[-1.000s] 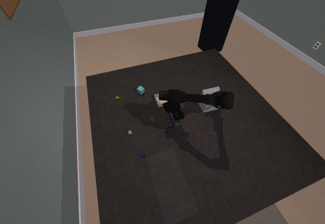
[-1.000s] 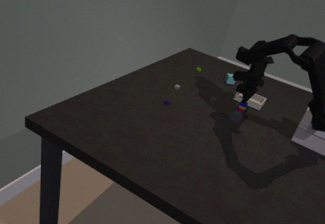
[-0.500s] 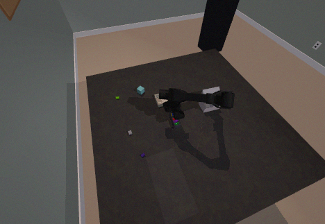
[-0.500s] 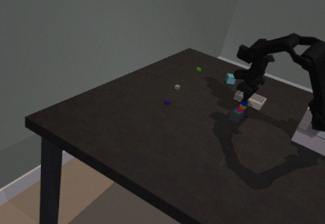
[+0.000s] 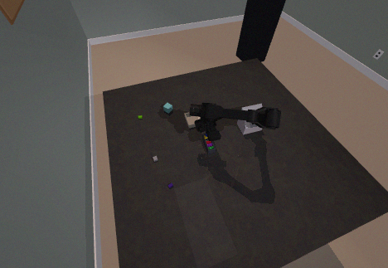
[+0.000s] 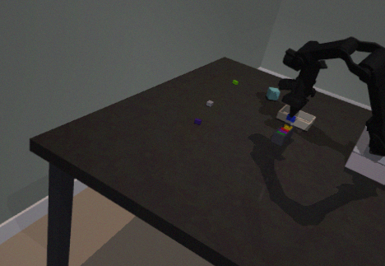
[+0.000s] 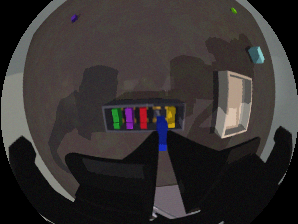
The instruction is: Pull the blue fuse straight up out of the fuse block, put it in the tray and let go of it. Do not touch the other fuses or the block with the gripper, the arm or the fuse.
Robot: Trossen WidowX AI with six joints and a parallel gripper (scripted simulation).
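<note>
My gripper tip is now 20 mm past the white tray, 180 mm to the left of it and 80 mm above it. Round my gripper tip: red fuse: 20 mm to the left, 60 mm below; blue fuse: 10 mm below; yellow fuse: 20 mm to the right, 60 mm below.
</note>
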